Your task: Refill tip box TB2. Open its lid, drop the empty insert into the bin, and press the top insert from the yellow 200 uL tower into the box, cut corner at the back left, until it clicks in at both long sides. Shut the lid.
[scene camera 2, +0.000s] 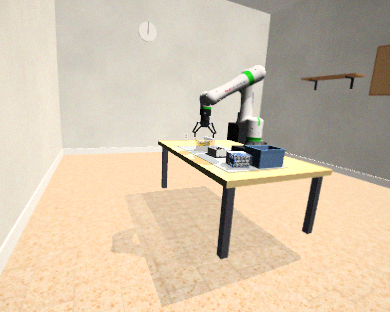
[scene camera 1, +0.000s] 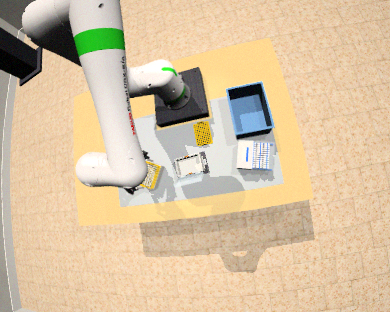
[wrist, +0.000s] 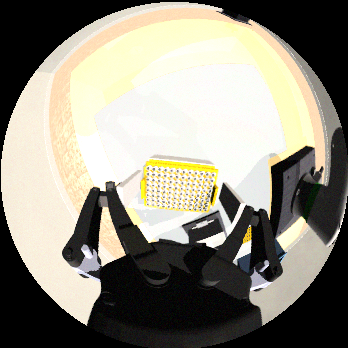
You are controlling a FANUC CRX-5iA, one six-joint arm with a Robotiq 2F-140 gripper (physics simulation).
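The yellow 200 uL tower (scene camera 1: 151, 175) (scene camera 2: 204, 143) (wrist: 180, 187) stands on the mat, its top insert full of tips. My gripper (scene camera 2: 205, 133) (wrist: 181, 184) is open and empty, pointing down above the tower. In the wrist view, its pads are apart from the tower's left and right sides. The arm hides most of the gripper in scene camera 1. A tip box (scene camera 1: 190, 165) (scene camera 2: 216, 151) stands beside the tower, pale inside, with a dark part at one end; its lid is hard to make out. A yellow perforated plate without tips (scene camera 1: 202, 133) lies between box and robot base.
The blue bin (scene camera 1: 250, 121) (scene camera 2: 265, 157) stands at the mat's right edge in scene camera 1. A white and blue rack (scene camera 1: 254, 155) (scene camera 2: 238, 160) stands beside it. The black robot base plate (scene camera 1: 197, 92) (wrist: 286, 192) is behind the yellow plate. A grey mat (scene camera 1: 220, 115) covers part of the table.
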